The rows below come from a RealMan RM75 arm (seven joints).
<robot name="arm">
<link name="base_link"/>
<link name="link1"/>
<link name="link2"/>
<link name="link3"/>
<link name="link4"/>
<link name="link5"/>
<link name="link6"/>
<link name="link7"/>
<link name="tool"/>
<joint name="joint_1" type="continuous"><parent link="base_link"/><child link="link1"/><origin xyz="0 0 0.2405"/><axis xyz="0 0 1"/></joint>
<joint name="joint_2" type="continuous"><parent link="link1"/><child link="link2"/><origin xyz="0 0 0" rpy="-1.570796 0 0"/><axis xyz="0 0 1"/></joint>
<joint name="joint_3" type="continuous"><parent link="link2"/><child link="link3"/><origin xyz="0 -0.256 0" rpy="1.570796 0 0"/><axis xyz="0 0 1"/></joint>
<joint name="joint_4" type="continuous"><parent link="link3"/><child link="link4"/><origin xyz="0 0 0" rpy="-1.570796 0 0"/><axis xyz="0 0 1"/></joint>
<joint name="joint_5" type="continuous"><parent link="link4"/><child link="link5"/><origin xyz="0 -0.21 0" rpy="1.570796 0 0"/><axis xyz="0 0 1"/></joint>
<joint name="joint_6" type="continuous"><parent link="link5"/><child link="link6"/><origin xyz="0 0 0" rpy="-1.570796 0 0"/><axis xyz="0 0 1"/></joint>
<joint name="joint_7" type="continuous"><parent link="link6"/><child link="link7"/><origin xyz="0 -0.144 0" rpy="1.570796 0 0"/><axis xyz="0 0 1"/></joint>
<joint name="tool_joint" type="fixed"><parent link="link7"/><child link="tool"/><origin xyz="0 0 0"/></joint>
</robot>
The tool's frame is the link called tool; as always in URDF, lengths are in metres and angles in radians. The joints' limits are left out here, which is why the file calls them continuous.
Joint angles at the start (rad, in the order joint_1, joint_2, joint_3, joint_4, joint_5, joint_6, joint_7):
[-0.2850, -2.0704, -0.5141, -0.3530, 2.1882, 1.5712, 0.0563]
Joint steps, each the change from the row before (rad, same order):
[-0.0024, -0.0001, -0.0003, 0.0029, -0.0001, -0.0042, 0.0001]
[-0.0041, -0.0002, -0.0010, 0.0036, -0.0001, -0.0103, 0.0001]
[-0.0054, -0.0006, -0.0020, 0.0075, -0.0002, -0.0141, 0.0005]
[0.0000, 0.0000, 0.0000, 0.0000, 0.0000, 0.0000, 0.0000]
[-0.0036, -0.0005, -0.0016, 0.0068, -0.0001, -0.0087, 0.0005]
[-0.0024, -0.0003, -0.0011, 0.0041, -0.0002, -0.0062, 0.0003]
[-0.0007, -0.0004, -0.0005, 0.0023, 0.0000, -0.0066, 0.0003]
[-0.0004, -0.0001, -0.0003, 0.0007, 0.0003, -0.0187, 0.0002]
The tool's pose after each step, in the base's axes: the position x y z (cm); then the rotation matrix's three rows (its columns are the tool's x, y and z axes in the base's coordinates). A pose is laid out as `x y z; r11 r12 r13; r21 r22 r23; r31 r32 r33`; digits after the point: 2 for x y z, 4 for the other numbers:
-27.43 26.49 -2.75; 0.6423 0.6014 0.4750; -0.3692 -0.3004 0.8795; 0.6716 -0.7403 0.0291
-27.49 26.65 -2.83; 0.6484 0.5985 0.4706; -0.3620 -0.3013 0.8821; 0.6697 -0.7423 0.0213
-27.63 26.87 -2.92; 0.6586 0.5933 0.4629; -0.3516 -0.3011 0.8864; 0.6652 -0.7466 0.0103
-27.63 26.87 -2.92; 0.6586 0.5933 0.4629; -0.3516 -0.3011 0.8864; 0.6652 -0.7466 0.0103
-27.76 27.01 -2.95; 0.6664 0.5889 0.4573; -0.3449 -0.3002 0.8893; 0.6610 -0.7504 0.0030
-27.84 27.10 -2.98; 0.6715 0.5862 0.4533; -0.3402 -0.2996 0.8914; 0.6584 -0.7527 -0.0017
-27.93 27.15 -3.04; 0.6758 0.5849 0.4486; -0.3343 -0.2992 0.8937; 0.6569 -0.7539 -0.0067
-28.10 27.24 -3.22; 0.6845 0.5838 0.4367; -0.3177 -0.3002 0.8994; 0.6561 -0.7544 -0.0200

